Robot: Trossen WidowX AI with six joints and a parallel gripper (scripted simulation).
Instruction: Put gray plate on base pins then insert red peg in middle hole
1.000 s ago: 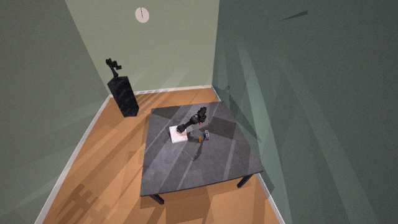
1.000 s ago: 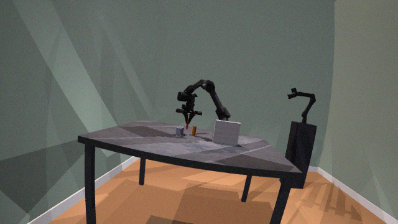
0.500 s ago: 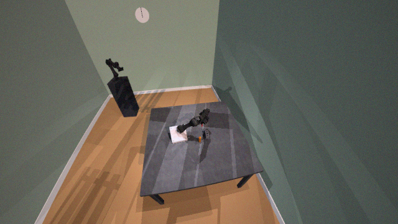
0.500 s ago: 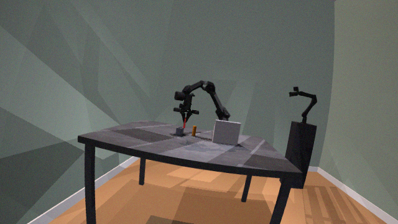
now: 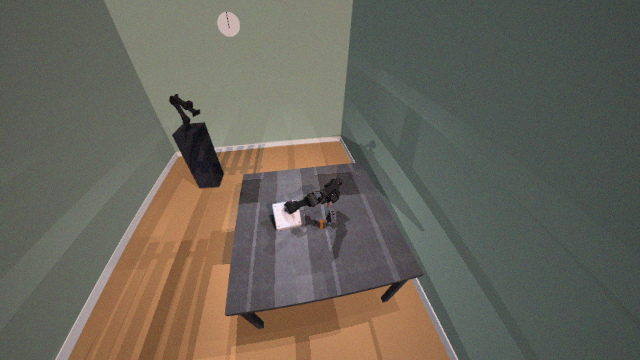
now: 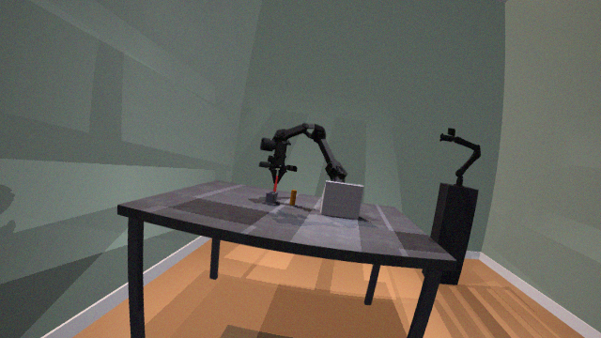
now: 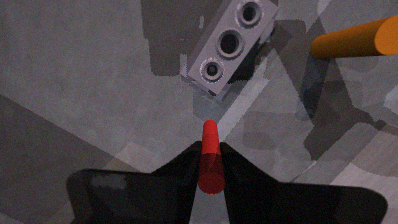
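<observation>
The gray plate is 8 cm to the right of my gripper tip, 7 cm below it and 3 cm ahead of it. Also, from my gripper tip: base 11 cm below, 8 cm to the right, 3 cm ahead; then orange peg 15 cm to the right, 8 cm below, 8 cm behind; then red peg right at my gripper tip.
</observation>
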